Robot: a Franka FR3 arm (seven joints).
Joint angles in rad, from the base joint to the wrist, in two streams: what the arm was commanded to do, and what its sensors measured. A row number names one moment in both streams.
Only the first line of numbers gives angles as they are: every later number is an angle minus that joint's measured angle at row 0.
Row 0, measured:
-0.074, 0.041, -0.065, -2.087, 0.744, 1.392, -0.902
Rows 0 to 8, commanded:
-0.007, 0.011, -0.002, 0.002, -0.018, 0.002, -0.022
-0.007, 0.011, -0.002, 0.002, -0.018, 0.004, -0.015
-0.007, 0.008, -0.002, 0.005, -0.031, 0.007, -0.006
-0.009, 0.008, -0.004, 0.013, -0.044, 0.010, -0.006
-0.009, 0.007, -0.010, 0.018, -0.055, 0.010, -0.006
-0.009, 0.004, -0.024, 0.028, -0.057, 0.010, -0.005
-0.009, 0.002, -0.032, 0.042, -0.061, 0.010, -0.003
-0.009, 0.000, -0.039, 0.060, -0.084, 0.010, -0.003
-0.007, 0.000, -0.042, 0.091, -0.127, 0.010, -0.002
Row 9, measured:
0.000, 0.003, -0.033, 0.026, -0.052, 0.008, -0.001
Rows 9 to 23, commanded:
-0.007, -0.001, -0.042, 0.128, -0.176, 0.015, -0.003
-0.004, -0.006, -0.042, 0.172, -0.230, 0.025, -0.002
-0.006, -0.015, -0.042, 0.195, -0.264, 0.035, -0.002
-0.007, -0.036, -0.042, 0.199, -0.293, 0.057, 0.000
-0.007, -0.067, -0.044, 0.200, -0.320, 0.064, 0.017
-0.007, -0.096, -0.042, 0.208, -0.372, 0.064, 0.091
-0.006, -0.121, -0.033, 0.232, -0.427, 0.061, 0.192
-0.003, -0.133, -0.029, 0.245, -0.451, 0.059, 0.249
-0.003, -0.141, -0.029, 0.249, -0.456, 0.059, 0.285
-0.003, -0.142, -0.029, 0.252, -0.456, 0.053, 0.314
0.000, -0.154, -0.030, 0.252, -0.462, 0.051, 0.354
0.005, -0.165, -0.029, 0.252, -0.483, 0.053, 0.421
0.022, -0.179, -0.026, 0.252, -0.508, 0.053, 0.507
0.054, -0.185, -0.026, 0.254, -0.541, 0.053, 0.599
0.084, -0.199, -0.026, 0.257, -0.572, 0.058, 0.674
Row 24, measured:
0.014, -0.167, -0.034, 0.252, -0.486, 0.048, 0.458
